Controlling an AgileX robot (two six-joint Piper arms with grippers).
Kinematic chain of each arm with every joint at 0, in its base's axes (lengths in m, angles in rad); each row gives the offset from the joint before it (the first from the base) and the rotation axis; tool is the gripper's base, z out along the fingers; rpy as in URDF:
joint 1: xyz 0 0 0.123 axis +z
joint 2: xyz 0 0 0 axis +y
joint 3: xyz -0.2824 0 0.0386 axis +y
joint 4: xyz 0.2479 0 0.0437 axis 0.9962 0 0.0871
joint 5: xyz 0 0 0 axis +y
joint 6: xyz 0.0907 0 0.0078 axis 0.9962 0 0.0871
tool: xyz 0 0 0 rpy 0 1.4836 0
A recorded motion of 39 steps. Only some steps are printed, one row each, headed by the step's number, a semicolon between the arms.
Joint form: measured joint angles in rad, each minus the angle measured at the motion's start. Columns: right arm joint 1, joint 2, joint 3, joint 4, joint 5, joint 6; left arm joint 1, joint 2, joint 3, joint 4, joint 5, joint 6.
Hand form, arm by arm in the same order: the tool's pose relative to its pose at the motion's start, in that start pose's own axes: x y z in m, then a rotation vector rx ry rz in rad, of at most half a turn. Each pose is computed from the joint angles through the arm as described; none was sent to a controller.
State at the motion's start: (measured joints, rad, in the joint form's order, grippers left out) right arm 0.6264 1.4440 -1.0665 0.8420 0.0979 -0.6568; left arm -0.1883 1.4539 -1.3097 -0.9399 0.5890 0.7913
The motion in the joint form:
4: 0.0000 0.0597 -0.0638 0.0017 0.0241 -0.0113; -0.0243 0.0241 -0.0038 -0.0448 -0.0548 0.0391
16: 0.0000 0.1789 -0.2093 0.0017 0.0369 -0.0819; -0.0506 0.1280 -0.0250 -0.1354 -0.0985 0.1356
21: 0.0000 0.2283 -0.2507 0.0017 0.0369 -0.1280; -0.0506 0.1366 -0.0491 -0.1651 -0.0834 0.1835
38: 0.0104 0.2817 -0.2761 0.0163 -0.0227 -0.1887; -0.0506 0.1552 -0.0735 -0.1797 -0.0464 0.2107
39: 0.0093 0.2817 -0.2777 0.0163 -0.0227 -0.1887; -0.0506 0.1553 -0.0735 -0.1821 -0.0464 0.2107
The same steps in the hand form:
4: -0.0051 0.0014 0.0159 -0.0157 0.0149 -0.0099; -0.0008 -0.0016 0.0104 -0.0027 -0.0310 0.0011
16: -0.0208 0.0029 0.0478 -0.0281 -0.0018 -0.0828; 0.0099 0.0064 0.0462 0.0092 -0.0118 -0.0066
21: -0.0204 0.0017 0.0621 -0.0272 0.0054 -0.1282; 0.0041 0.0045 0.0470 0.0307 -0.0288 0.0218
38: -0.0161 0.0000 0.0786 0.0053 -0.0108 -0.1757; 0.0022 0.0030 0.0511 0.0656 -0.0196 0.0396
39: -0.0168 -0.0003 0.0785 0.0062 -0.0125 -0.1754; 0.0021 0.0029 0.0511 0.0663 -0.0205 0.0375

